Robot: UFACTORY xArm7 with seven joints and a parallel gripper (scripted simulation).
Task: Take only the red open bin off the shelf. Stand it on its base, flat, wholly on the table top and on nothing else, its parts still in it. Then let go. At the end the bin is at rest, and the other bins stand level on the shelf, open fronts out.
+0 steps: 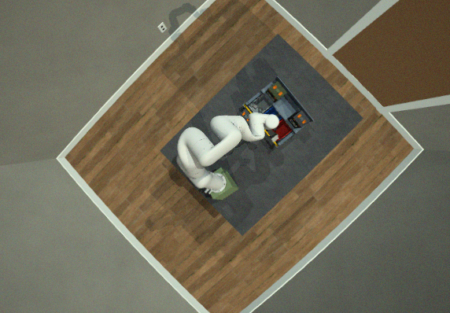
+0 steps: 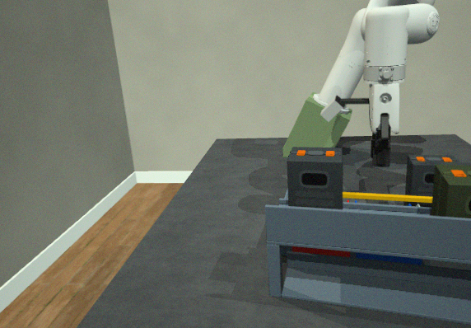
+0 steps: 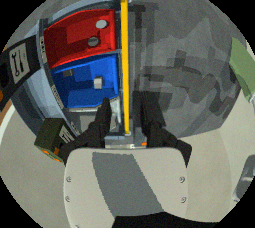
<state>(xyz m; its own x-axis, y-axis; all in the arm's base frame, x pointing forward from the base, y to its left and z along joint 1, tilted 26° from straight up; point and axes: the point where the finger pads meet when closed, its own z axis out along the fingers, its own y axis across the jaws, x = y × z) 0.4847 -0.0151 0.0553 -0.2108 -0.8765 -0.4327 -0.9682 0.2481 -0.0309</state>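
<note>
Now: the yellow bar 100 mm below my hand. Also, from my hand: grey bin 120 mm below, 120 mm ahead, 90 mm to the left; then blue bin 120 mm below, 100 mm ahead, 20 mm to the right; then red open bin 130 mm to the right, 120 mm below, 80 mm ahead.
</note>
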